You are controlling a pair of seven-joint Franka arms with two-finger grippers.
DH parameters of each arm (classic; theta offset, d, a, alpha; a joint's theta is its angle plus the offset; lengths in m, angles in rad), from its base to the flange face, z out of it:
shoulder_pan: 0 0.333 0 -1.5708
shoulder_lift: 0 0 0 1.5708
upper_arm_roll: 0 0.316 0.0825 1.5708
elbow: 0 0 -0.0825 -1.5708
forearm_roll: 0 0.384 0 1.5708
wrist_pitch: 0 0 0.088 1.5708
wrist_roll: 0 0.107 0 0
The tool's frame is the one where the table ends.
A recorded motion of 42 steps. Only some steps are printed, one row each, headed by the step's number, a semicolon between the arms.
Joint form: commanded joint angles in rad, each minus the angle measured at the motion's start. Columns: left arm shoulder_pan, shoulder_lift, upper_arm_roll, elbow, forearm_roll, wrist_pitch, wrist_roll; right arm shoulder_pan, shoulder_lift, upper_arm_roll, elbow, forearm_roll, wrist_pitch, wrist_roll.
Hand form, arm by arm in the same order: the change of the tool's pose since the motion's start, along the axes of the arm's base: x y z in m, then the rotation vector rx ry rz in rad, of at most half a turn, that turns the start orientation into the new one. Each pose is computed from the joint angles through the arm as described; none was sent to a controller.
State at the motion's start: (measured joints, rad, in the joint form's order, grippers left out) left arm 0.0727 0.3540 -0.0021 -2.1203 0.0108 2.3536 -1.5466; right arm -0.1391 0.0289 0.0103 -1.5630 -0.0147 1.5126 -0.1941
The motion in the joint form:
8: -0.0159 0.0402 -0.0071 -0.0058 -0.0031 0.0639 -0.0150; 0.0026 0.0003 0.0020 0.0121 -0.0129 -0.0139 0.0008
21: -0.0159 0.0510 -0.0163 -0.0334 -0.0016 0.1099 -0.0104; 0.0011 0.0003 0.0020 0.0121 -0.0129 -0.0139 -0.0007
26: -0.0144 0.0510 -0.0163 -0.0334 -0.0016 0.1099 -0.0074; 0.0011 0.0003 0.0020 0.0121 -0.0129 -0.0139 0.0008
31: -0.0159 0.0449 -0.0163 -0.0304 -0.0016 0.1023 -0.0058; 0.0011 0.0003 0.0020 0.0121 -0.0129 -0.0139 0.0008
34: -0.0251 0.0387 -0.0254 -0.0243 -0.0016 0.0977 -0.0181; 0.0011 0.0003 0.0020 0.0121 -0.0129 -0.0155 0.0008
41: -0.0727 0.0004 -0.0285 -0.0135 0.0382 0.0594 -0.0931; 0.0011 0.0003 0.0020 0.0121 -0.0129 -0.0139 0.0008
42: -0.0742 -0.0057 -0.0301 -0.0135 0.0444 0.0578 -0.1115; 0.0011 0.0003 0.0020 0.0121 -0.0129 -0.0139 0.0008
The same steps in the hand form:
8: 0.0016 -0.0130 -0.0200 -0.0024 -0.0181 -0.0054; -0.0009 0.0012 0.0044 -0.0125 0.0037 0.0037
21: -0.0048 -0.0186 -0.0325 -0.0058 -0.0259 -0.0197; -0.0010 0.0004 0.0044 -0.0124 0.0037 0.0037
26: -0.0049 -0.0178 -0.0325 -0.0061 -0.0260 -0.0212; -0.0010 0.0004 0.0044 -0.0125 0.0037 0.0022
31: -0.0037 -0.0186 -0.0286 -0.0061 -0.0274 -0.0243; -0.0010 0.0004 0.0044 -0.0125 0.0037 0.0022
34: -0.0008 -0.0287 -0.0232 -0.0080 -0.0353 -0.0296; -0.0012 0.0004 0.0043 -0.0123 0.0053 0.0022
41: 0.0030 -0.0569 -0.0007 0.0222 -0.0467 -0.0377; -0.0010 0.0004 0.0044 -0.0125 0.0037 0.0022
42: 0.0034 -0.0586 0.0027 0.0272 -0.0516 -0.0273; -0.0010 0.0004 0.0044 -0.0125 0.0037 0.0022

